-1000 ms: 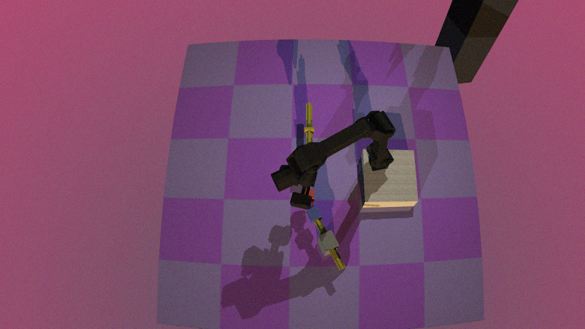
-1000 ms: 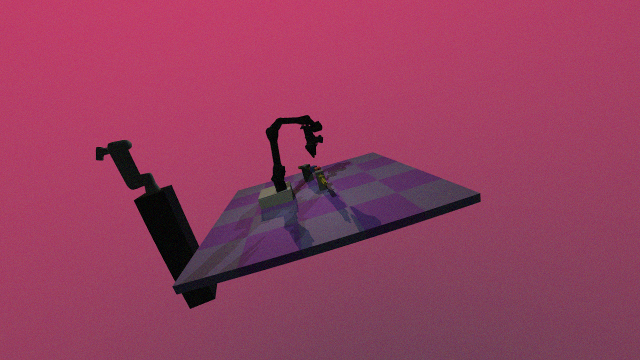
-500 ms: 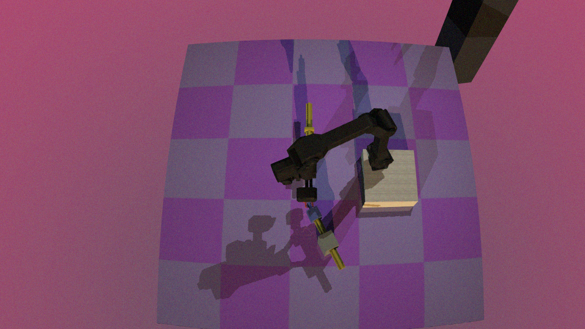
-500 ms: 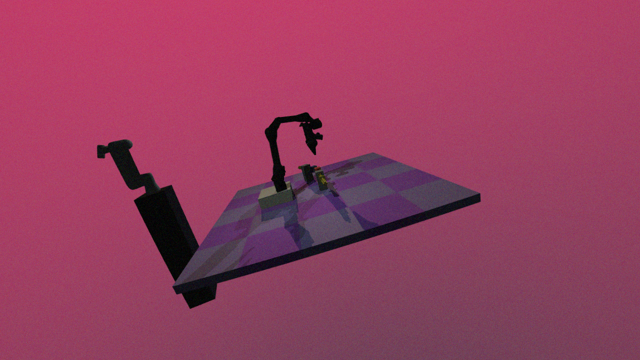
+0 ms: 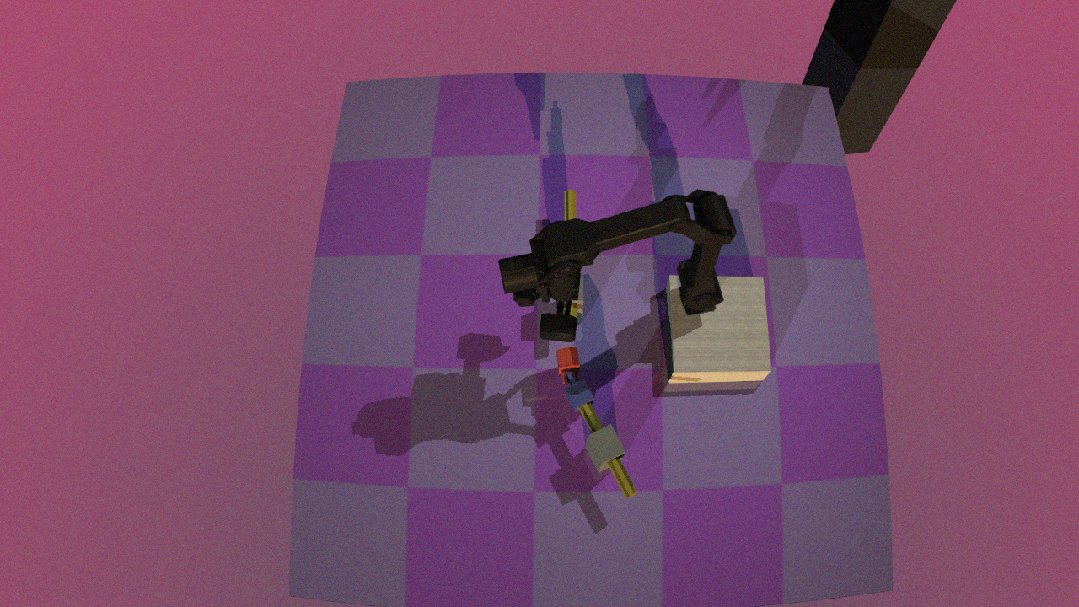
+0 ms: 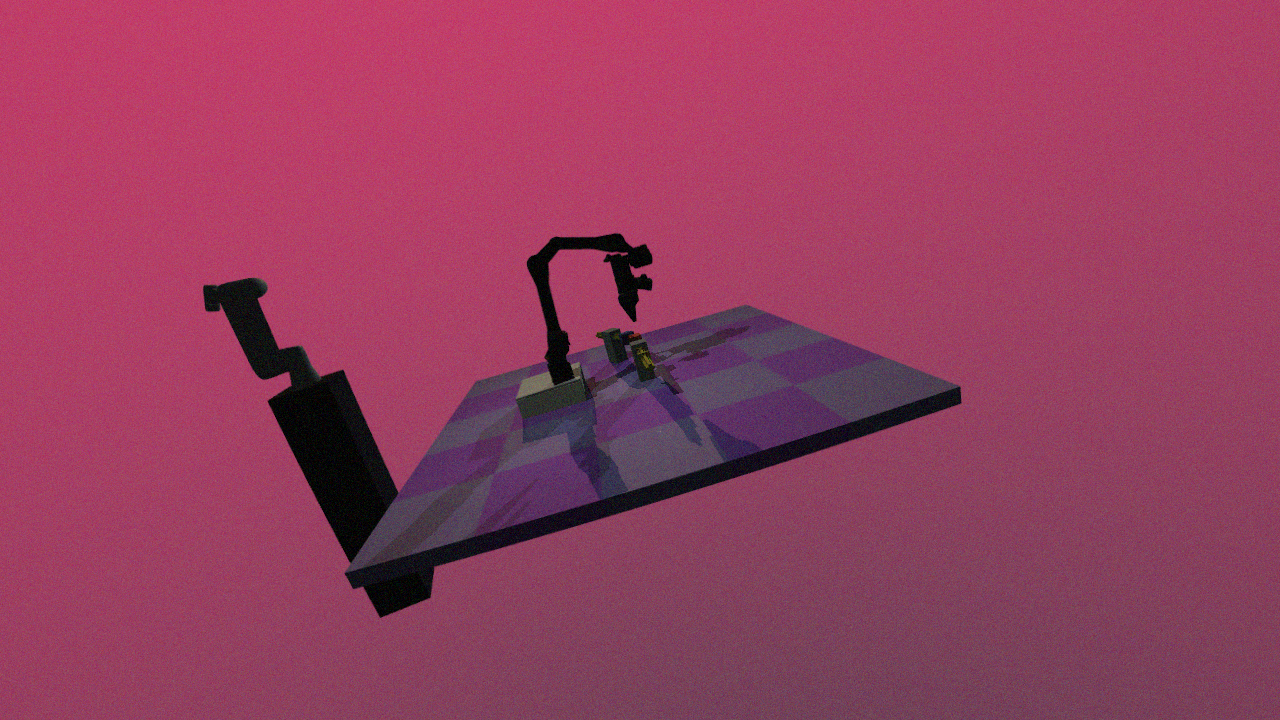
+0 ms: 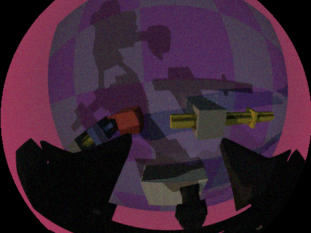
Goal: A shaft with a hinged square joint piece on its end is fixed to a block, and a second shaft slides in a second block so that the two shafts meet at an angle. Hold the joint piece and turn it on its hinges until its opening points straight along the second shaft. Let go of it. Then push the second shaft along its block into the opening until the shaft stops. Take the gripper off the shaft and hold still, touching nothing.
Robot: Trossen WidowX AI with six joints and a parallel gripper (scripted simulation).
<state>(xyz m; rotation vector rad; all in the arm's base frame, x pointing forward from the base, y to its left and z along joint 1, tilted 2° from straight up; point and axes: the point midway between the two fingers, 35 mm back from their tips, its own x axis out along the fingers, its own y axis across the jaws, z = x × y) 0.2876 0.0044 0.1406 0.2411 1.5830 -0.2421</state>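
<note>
Now: the red square joint piece 9 cm below my gripper tip, 8 cm to the left of it and 1 cm ahead of it.
</note>
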